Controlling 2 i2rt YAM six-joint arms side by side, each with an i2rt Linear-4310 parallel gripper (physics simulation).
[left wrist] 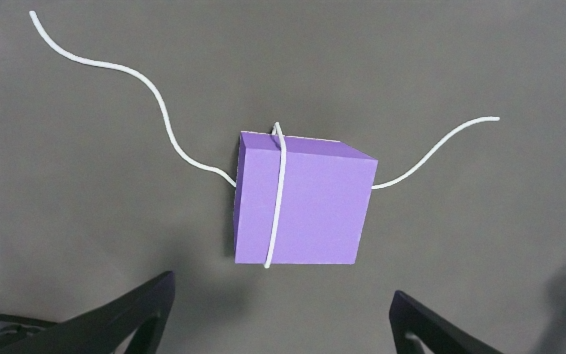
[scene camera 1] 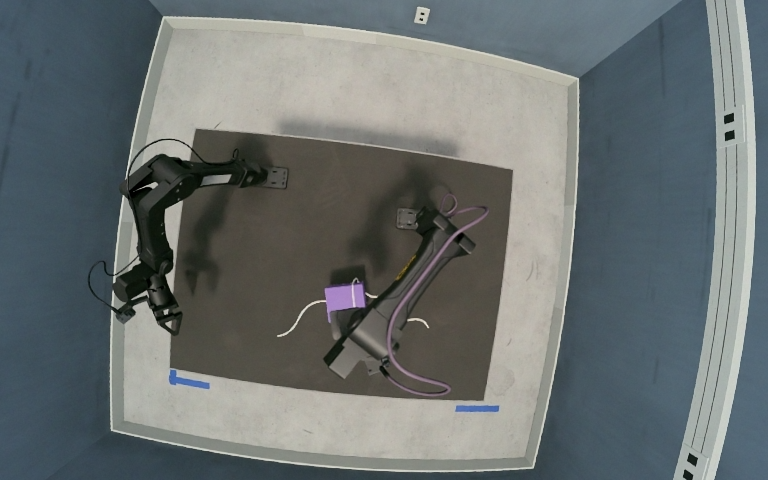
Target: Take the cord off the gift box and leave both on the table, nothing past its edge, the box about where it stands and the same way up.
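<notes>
The purple gift box stands on the dark table. A white cord runs as a band over the box, off-centre, nearer its left side in the left wrist view. Its tails lie in curves on the table at both sides of the box; the left arm covers part of one in the scene view. My left gripper is open, with the box beyond its fingertips and nothing between them; the arm hides its fingers in the scene view. My right gripper is open, away from the box at the table's left edge.
The dark table has pale floor around it. The left arm, with a purple cable, reaches over the table right of the box. The right arm bends along the left edge. Blue tape lies beyond the lower edge.
</notes>
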